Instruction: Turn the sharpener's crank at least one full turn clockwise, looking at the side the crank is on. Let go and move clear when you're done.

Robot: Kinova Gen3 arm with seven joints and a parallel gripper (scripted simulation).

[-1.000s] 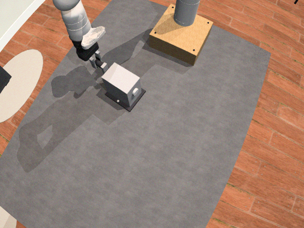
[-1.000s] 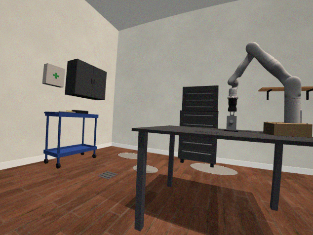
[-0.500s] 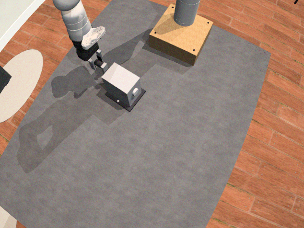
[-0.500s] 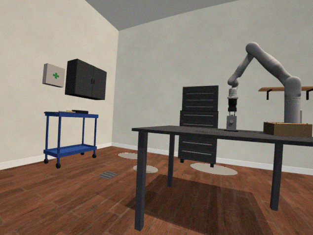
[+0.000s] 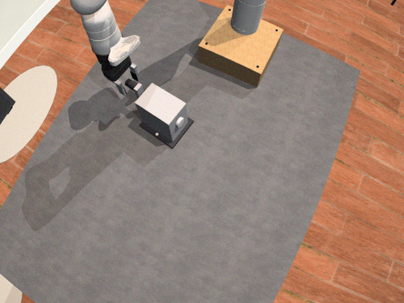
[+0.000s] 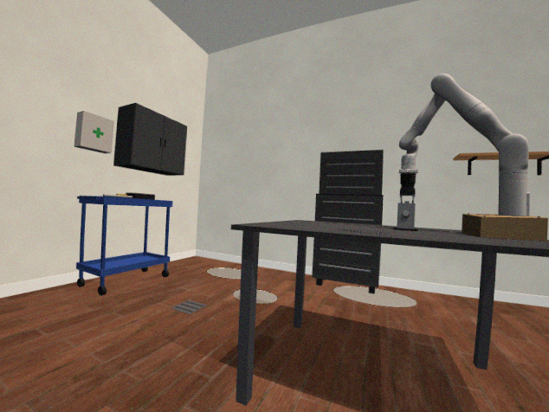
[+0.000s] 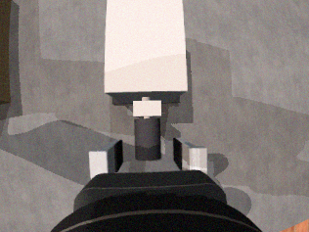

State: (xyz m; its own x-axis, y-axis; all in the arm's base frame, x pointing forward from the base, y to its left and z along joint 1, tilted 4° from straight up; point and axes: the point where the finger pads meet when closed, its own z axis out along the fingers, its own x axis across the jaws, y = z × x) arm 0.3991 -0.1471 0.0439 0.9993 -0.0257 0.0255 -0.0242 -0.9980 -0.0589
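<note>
My hand is 10 mm to the right of the dark handle.
</note>
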